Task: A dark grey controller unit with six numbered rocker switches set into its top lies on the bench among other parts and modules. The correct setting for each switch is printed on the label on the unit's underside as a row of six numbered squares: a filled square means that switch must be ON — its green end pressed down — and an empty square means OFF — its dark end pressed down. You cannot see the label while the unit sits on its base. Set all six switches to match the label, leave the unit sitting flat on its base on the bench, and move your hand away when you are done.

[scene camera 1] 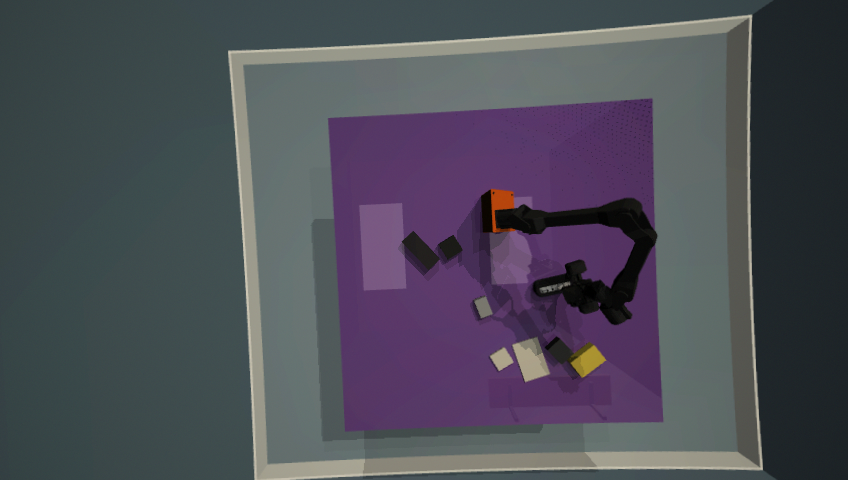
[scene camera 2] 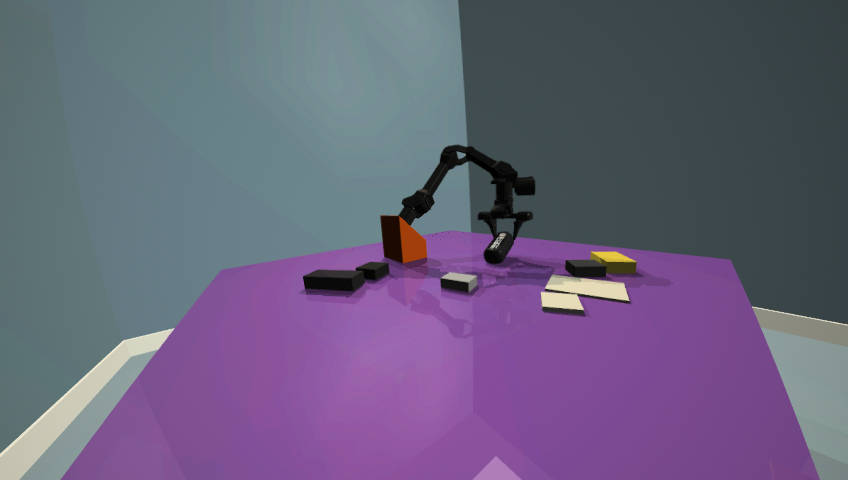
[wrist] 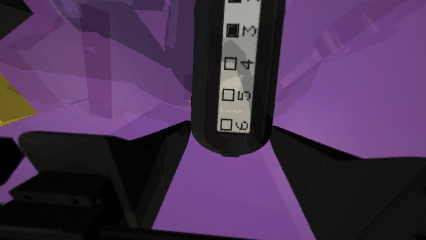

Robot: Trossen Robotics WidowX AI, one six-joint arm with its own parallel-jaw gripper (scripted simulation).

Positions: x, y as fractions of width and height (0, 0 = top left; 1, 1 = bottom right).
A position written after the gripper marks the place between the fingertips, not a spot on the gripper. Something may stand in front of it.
In view: the gripper (scene camera 1: 0.67, 0.59) and a yellow block (scene camera 1: 0.69, 0.75).
The yellow block is seen too in scene camera 2 (scene camera 2: 0.73, 0.55). The gripper shows as well in the wrist view (wrist: 0.54, 0.54).
